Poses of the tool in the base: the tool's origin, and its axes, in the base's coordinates. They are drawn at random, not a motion.
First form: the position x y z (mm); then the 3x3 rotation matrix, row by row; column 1 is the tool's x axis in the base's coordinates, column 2 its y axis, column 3 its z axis. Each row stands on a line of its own.
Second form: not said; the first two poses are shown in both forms.
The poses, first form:
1:
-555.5 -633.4 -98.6
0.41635 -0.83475 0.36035
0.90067 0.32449 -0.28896
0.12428 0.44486 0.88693
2:
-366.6 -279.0 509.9
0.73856 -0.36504 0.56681
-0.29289 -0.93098 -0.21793
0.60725 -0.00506 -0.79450
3:
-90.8 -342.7 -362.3
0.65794 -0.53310 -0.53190
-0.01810 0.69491 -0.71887
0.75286 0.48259 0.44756
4:
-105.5 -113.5 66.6
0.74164 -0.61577 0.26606
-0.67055 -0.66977 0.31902
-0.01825 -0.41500 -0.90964
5:
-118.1 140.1 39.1
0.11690 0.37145 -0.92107
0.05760 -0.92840 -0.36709
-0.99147 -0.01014 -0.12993
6:
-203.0 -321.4 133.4
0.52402 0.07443 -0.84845
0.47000 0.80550 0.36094
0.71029 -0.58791 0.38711
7:
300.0 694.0 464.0
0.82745 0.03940 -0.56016
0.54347 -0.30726 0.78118
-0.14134 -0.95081 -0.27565
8:
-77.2 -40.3 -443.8
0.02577 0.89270 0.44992
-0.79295 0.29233 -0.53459
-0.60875 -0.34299 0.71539
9:
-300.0 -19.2 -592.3
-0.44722 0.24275 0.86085
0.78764 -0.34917 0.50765
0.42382 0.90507 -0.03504
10:
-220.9 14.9 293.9
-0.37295 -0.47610 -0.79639
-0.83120 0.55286 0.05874
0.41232 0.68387 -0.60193
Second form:
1: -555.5 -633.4 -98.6 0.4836 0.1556 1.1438
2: -366.6 -279.0 509.9 2.8217 -0.5359 0.9563
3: -90.8 -342.7 -362.3 0.7598 -0.8125 0.3257
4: -105.5 -113.5 66.6 -2.5452 0.9858 -0.1899
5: -118.1 140.1 39.1 2.1536 0.4248 -1.8935
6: -203.0 -321.4 133.4 -0.6120 -1.0054 0.2551
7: 300.0 694.0 464.0 -1.8314 -0.4429 0.5330
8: -77.2 -40.3 -443.8 0.1489 0.8227 -1.3100
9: -300.0 -19.2 -592.3 1.3491 1.4836 1.8497
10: -220.9 14.9 293.9 1.0498 -2.0298 -0.5963
